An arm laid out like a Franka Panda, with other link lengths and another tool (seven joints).
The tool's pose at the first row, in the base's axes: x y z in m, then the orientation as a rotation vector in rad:
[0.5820 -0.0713 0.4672 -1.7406 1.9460 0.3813]
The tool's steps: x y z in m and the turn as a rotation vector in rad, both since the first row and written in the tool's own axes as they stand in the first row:
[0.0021 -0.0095 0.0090 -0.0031 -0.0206 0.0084]
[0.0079 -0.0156 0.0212 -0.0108 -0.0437 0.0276]
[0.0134 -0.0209 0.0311 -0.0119 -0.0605 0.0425]
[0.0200 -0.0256 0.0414 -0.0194 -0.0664 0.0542]
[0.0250 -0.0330 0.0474 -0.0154 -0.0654 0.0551]
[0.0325 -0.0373 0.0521 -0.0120 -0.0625 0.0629]
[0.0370 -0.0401 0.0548 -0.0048 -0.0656 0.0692]
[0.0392 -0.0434 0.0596 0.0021 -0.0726 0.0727]
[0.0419 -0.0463 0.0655 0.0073 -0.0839 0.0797]
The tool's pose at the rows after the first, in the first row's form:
[0.5928 -0.0698 0.4597 -1.7243 1.9398 0.4039]
[0.6006 -0.0692 0.4471 -1.6996 1.9423 0.4368]
[0.6072 -0.0695 0.4365 -1.6778 1.9441 0.4562]
[0.6133 -0.0704 0.4249 -1.6685 1.9515 0.4726]
[0.6213 -0.0726 0.4181 -1.6658 1.9525 0.4680]
[0.6259 -0.0771 0.4106 -1.6580 1.9613 0.4650]
[0.6289 -0.0799 0.4063 -1.6462 1.9638 0.4621]
[0.6328 -0.0797 0.4015 -1.6352 1.9610 0.4615]
[0.6366 -0.0794 0.3955 -1.6198 1.9585 0.4672]

